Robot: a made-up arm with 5 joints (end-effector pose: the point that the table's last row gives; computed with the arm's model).
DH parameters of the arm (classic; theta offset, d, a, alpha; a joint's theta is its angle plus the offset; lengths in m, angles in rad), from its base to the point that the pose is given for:
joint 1: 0 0.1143 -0.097 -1.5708
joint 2: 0 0.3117 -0.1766 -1.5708
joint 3: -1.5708 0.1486 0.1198 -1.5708
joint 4: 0 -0.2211 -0.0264 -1.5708
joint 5: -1.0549 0 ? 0
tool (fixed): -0.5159 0.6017 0 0
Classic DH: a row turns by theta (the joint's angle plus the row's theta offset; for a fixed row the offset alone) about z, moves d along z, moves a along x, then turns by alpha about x.
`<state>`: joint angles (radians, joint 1 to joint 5).
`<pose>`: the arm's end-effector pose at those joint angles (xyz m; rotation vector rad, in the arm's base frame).
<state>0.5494 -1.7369 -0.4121 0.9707 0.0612</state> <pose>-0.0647 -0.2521 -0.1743 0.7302 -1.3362 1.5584</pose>
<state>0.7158 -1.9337 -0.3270 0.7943 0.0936</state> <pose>-0.0665 -0.2132 -0.2722 0.7894 -1.6724 1.5195</pose>
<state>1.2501 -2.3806 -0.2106 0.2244 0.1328</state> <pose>-0.1867 -0.0168 -0.4899 1.2208 -2.2464 0.9795</pose>
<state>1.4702 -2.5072 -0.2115 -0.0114 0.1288</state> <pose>-0.3055 0.0370 -0.5251 1.4213 -2.2514 0.6756</pose>
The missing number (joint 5, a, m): -0.0736
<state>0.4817 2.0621 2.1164 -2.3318 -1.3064</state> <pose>-0.8417 -0.1399 0.0147 1.9240 0.1200 -1.0568</pose>
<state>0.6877 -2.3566 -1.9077 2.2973 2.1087</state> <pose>0.0053 0.3392 0.6395 0.0937 -0.2923 -2.1350</pose>
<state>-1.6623 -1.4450 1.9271 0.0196 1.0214</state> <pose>0.5670 0.5062 0.0805 -0.6934 -1.7252 -1.9879</pose>
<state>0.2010 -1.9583 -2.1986 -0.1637 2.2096</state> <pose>-0.4448 0.0031 -0.2589 1.9492 -1.0695 -0.8880</pose>
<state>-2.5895 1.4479 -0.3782 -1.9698 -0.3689</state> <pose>0.8924 -0.4406 0.7703 -0.0559 1.3449 -1.0207</pose>
